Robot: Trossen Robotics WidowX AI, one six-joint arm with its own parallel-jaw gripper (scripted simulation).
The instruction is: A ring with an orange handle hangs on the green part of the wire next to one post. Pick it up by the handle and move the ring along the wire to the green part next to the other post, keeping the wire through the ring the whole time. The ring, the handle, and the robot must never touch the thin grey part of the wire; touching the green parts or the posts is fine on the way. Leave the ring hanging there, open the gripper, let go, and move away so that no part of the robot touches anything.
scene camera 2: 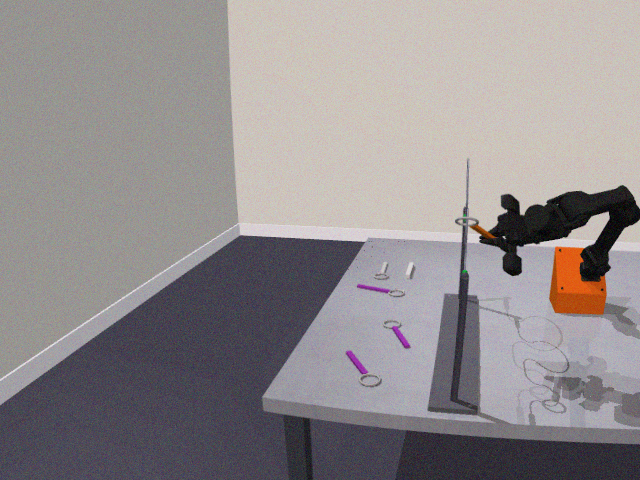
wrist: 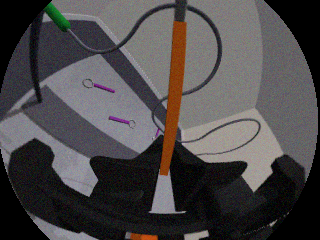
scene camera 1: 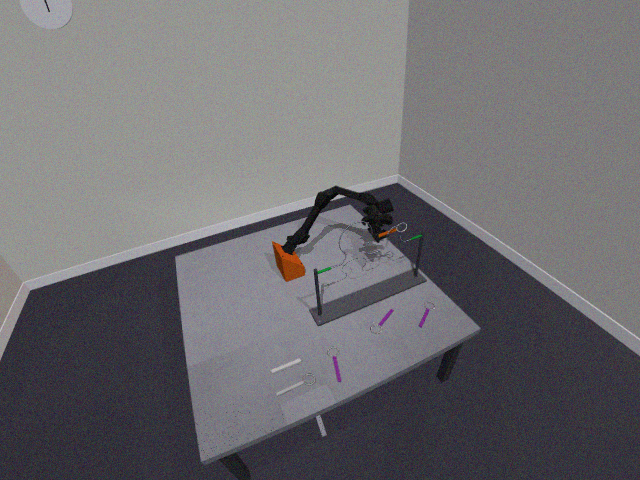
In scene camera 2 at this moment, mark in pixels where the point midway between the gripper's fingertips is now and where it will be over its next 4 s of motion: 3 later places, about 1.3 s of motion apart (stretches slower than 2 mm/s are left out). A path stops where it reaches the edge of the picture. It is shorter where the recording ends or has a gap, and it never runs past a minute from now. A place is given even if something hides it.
My gripper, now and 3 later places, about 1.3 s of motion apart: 479, 239; 478, 263; 481, 257; 484, 239
